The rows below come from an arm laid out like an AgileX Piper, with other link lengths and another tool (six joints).
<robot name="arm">
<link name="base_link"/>
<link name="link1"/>
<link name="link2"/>
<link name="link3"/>
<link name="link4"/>
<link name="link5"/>
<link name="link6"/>
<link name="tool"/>
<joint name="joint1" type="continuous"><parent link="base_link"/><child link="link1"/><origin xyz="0 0 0.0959"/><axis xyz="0 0 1"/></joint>
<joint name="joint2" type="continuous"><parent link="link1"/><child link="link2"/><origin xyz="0 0 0"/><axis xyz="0 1 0"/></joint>
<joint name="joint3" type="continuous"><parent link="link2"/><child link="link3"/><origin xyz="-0.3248 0 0.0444"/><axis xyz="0 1 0"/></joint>
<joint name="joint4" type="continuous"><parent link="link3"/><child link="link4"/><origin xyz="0.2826 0 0.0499"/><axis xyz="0.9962 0 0.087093"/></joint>
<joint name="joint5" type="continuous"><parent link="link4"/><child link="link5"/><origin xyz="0 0 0"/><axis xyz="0 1 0"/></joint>
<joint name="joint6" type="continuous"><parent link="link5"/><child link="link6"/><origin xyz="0.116 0 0.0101"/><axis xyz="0.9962 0 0.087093"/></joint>
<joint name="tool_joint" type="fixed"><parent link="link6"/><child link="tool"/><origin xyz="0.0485 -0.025 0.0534" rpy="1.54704 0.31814 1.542"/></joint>
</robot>
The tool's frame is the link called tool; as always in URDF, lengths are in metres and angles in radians. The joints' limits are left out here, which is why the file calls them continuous.
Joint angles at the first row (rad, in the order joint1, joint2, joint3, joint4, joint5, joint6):
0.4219, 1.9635, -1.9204, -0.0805, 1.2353, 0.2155
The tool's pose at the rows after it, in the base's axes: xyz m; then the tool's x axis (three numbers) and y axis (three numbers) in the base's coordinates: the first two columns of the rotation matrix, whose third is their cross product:
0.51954 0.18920 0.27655 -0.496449 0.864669 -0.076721 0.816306 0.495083 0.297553
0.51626 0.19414 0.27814 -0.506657 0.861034 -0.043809 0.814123 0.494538 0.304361
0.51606 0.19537 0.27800 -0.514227 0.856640 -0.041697 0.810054 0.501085 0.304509
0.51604 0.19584 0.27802 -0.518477 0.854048 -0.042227 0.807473 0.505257 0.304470
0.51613 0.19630 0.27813 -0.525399 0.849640 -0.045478 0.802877 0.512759 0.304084
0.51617 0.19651 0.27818 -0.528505 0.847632 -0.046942 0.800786 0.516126 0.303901
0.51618 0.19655 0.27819 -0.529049 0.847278 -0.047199 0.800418 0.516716 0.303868
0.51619 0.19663 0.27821 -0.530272 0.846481 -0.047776 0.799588 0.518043 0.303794
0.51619 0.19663 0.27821 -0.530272 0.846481 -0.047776 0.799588 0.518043 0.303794
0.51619 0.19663 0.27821 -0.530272 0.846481 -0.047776 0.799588 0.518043 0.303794
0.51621 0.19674 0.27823 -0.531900 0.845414 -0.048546 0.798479 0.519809 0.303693
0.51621 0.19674 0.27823 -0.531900 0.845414 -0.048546 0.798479 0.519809 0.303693
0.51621 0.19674 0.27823 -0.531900 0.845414 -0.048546 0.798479 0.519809 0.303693
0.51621 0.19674 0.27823 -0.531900 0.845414 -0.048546 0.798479 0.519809 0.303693
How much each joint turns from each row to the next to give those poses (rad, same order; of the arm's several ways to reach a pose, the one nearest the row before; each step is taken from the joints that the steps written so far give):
0.0000, -0.0007, 0.0000, 0.0433, 0.0035, -0.0044
0.0000, -0.0056, 0.0000, 0.0372, 0.0024, -0.0101
0.0000, 0.0001, 0.0000, 0.0055, 0.0001, -0.0091
0.0000, 0.0000, -0.0001, 0.0014, 0.0000, -0.0053
0.0000, 0.0000, 0.0000, 0.0000, -0.0001, -0.0088
0.0000, 0.0000, 0.0001, 0.0000, 0.0000, -0.0040
0.0000, 0.0000, -0.0001, 0.0000, 0.0001, -0.0007
0.0000, 0.0000, 0.0001, 0.0000, -0.0001, -0.0016
0.0000, 0.0000, 0.0000, 0.0000, 0.0000, 0.0000
0.0000, 0.0000, 0.0000, 0.0000, 0.0000, 0.0000
0.0000, 0.0000, 0.0000, 0.0000, 0.0000, -0.0021
0.0000, 0.0000, 0.0000, 0.0000, 0.0000, 0.0000
0.0000, 0.0000, 0.0000, 0.0000, 0.0000, 0.0000
0.0000, 0.0000, 0.0000, 0.0000, 0.0000, 0.0000

